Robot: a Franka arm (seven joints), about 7 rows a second.
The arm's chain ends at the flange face. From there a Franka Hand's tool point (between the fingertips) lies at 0.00 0.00 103.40 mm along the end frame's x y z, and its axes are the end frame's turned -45 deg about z.
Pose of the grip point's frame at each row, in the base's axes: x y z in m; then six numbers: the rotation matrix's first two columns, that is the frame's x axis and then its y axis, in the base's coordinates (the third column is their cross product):
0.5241 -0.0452 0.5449 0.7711 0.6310 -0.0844 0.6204 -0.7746 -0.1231
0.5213 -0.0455 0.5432 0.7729 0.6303 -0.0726 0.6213 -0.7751 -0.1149
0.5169 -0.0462 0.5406 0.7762 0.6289 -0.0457 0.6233 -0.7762 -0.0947
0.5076 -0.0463 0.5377 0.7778 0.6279 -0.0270 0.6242 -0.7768 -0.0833
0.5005 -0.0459 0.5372 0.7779 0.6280 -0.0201 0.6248 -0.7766 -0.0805
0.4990 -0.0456 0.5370 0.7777 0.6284 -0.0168 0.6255 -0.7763 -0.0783
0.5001 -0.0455 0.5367 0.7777 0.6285 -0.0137 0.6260 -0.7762 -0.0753
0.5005 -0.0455 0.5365 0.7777 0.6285 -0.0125 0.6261 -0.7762 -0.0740
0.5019 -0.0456 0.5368 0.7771 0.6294 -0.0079 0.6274 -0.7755 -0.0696
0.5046 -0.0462 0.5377 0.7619 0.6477 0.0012 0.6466 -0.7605 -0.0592
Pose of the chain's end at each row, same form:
0.5389 -0.0496 0.6471 0.9839 -0.1015 -0.1467 -0.1066 -0.9939 -0.0274
0.5346 -0.0500 0.6456 0.9858 -0.1024 -0.1326 -0.1072 -0.9938 -0.0299
0.5267 -0.0509 0.6434 0.9896 -0.1042 -0.0993 -0.1081 -0.9936 -0.0346
0.5152 -0.0513 0.6407 0.9914 -0.1053 -0.0780 -0.1086 -0.9933 -0.0398
0.5073 -0.0511 0.6402 0.9919 -0.1051 -0.0711 -0.1083 -0.9932 -0.0427
0.5054 -0.0508 0.6401 0.9922 -0.1046 -0.0672 -0.1076 -0.9933 -0.0435
0.5061 -0.0507 0.6398 0.9926 -0.1044 -0.0629 -0.1073 -0.9933 -0.0436
0.5063 -0.0506 0.6396 0.9926 -0.1044 -0.0612 -0.1072 -0.9933 -0.0435
0.5071 -0.0507 0.6399 0.9931 -0.1033 -0.0548 -0.1059 -0.9934 -0.0436
0.5085 -0.0509 0.6409 0.9960 -0.0798 -0.0410 -0.0815 -0.9957 -0.0427

